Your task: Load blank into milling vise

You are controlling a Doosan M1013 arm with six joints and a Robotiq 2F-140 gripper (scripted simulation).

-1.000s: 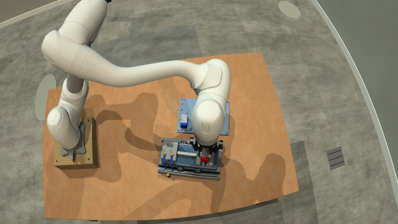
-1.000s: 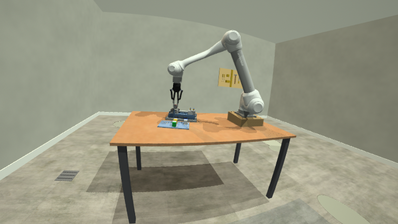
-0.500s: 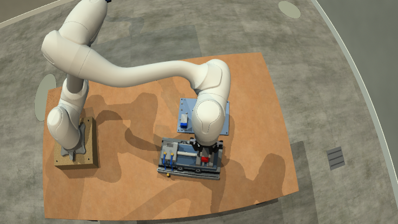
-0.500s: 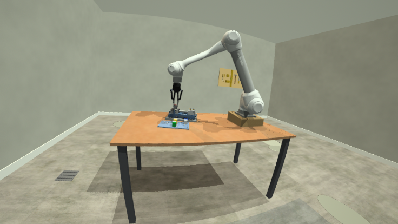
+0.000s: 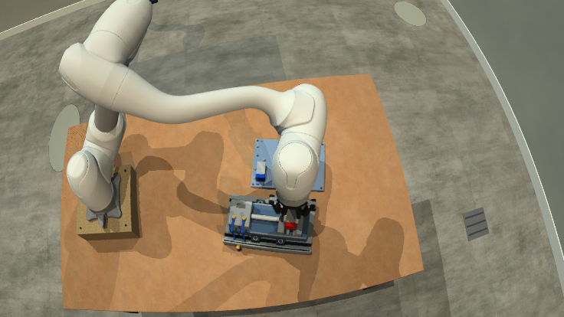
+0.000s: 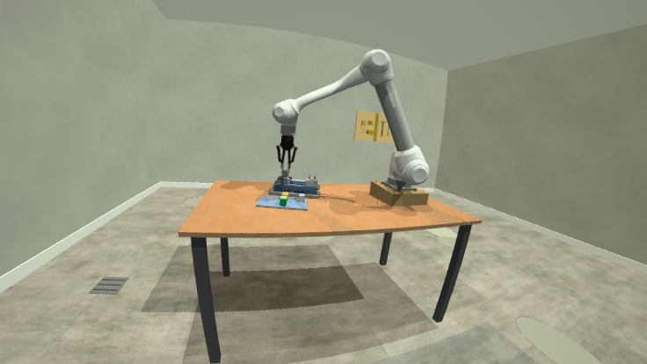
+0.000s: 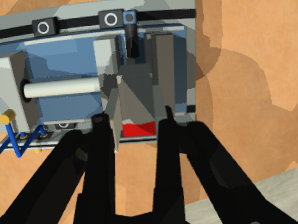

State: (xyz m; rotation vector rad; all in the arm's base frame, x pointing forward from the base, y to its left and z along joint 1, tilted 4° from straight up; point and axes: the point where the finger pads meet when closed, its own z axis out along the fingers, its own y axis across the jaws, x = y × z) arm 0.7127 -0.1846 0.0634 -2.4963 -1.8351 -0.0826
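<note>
Now: the red-ended blank 30 mm below my hand. From my hand the other things lie so: fixed jaw 30 mm ahead, 70 mm below; work stop rod 10 mm ahead, 50 mm to the left, 60 mm below; moving jaw 30 mm behind, 10 mm to the left, 70 mm below.
</note>
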